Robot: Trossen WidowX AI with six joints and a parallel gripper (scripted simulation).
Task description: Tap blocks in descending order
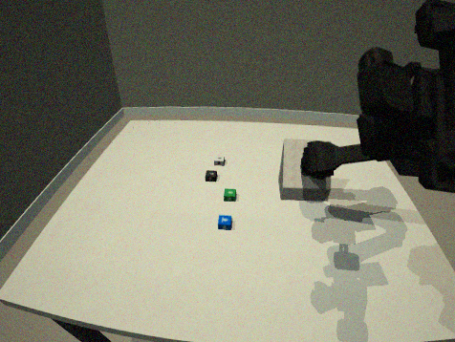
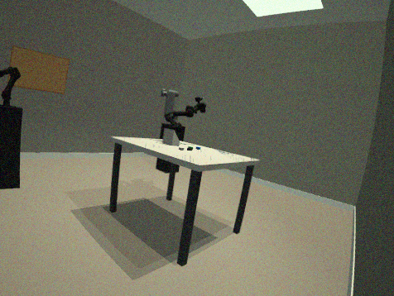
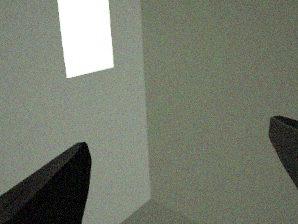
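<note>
Right now my gripper tip is 490 mm above the blue block, 270 mm to the left of it and 250 mm short of it. The rest, counted from my gripper tip: black block marked 7 (490 mm below, 460 mm to the right, 320 mm ahead); green block (490 mm below, 380 mm to the right, 250 mm ahead).
</note>
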